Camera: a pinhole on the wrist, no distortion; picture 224 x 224 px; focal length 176.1 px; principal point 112.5 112.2 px. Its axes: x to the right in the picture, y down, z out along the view. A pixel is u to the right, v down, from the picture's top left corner.
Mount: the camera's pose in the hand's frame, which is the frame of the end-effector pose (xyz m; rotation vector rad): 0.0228 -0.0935 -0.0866 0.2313 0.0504 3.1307
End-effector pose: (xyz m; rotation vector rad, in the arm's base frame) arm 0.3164 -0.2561 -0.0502 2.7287 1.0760 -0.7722
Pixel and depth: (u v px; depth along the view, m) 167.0 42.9 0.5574
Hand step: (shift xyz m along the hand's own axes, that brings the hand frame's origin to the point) -0.0660 0.1442 0.4827
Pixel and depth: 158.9 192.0 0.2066
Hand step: -0.0006 -0.1803 0.1287
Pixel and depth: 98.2 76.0 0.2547
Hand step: 0.0807 -0.0331 0.1605
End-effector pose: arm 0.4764 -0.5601 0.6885 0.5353 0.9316 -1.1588
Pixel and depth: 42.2 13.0 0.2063
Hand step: 0.1345 0.0289 0.1015
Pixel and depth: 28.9 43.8 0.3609
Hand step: 0.2452 0.0574 0.2405
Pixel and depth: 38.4 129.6 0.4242
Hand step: 0.2617 -0.1226 0.3079
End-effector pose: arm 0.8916 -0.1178 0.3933 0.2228 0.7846 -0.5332
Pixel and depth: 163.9 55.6 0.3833
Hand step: -0.0316 0.0423 0.3048
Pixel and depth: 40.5 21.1 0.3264
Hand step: 0.2027 0.0851 0.2111
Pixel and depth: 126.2 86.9 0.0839
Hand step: 0.0287 -0.0788 -0.0031
